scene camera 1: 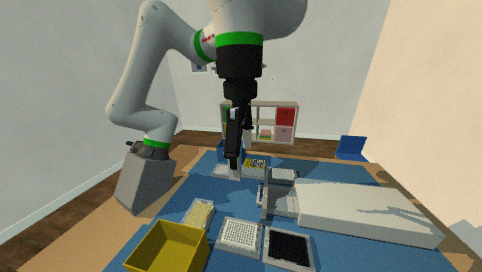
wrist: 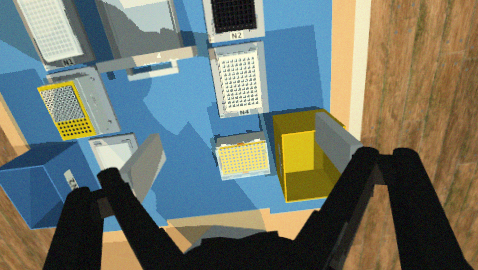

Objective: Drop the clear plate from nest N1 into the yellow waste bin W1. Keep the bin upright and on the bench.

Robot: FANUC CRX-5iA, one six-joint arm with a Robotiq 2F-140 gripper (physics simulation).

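Frame: origin at the arm's base, x ahead, y left, z up, level; millimetres.
Seen in the pictures: gripper, fingertip midpoint: (scene camera 1: 242, 161) (wrist: 237, 136); arm's base, link origin: (scene camera 1: 153, 156).
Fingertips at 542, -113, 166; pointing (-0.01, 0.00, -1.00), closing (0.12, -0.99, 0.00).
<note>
Offsets run from my fingertips to a thing's top centre, as dx, dy, dz. "spot": to the spot under its first point.
The clear plate @(+113, +388, -320) (scene camera 1: 283, 173) (wrist: 52, 32) looks pale and lies flat in nest N1 @(+113, +388, -331) (wrist: 68, 62), at the upper left of the wrist view and beyond the open drawer in the scene view. The yellow waste bin W1 @(-178, -164, -227) (scene camera 1: 172, 250) (wrist: 299, 152) stands upright on the bench, at the lower left in the scene view and right of centre in the wrist view. My gripper (scene camera 1: 241, 157) (wrist: 237, 136) is wide open and empty, pointing down above the bench. It is apart from the plate, and in the wrist view its right finger overlaps part of the bin.
A white instrument (scene camera 1: 370, 207) has its drawer @(spot: +86, +192, -333) (wrist: 145, 37) open beside N1. White rack N4 @(-13, -10, -320) (scene camera 1: 240, 233) (wrist: 241, 82), black plate N2 @(+159, +5, -320) (scene camera 1: 289, 248) (wrist: 234, 15) and a yellow-topped box @(spot: -173, -21, -277) (scene camera 1: 200, 214) (wrist: 243, 157) are near the bin. A blue bin @(-255, +476, -227) (wrist: 35, 185) and yellow rack @(-58, +367, -270) (scene camera 1: 255, 163) (wrist: 67, 110) stand opposite.
</note>
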